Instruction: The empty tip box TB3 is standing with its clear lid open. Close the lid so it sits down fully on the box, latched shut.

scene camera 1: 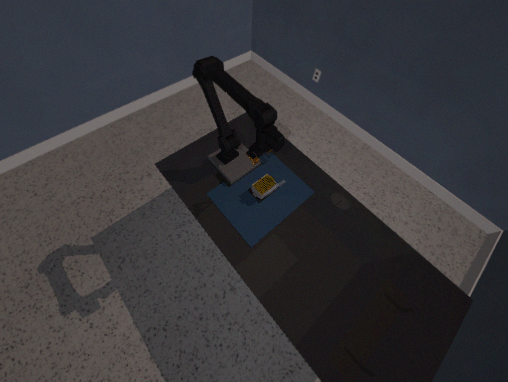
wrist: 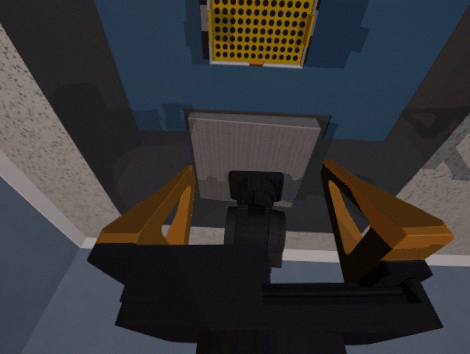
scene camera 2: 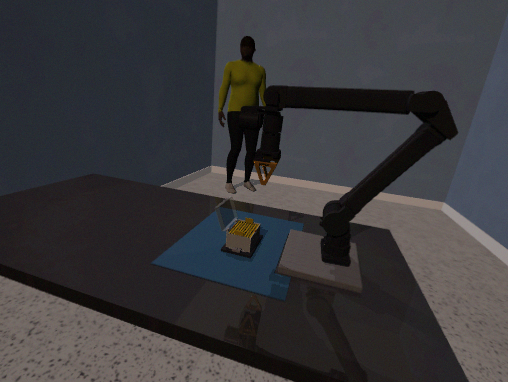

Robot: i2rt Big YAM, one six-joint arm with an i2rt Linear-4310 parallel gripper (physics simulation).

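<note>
The tip box TB3 stands upright on the blue mat. It has a pale body, a dark base and a yellow perforated top. Its clear lid stands open, tilted up and back from the edge away from the robot's base in the second scene view. The lid does not show in the wrist view. My gripper is open and empty, pointing down. It hangs well above the table, higher than the raised lid, and touches neither box nor lid.
The arm's base stands on a grey plate beside the mat, on the side of the box away from the lid. The dark table extends beyond the mat. A person in a yellow top stands behind the table.
</note>
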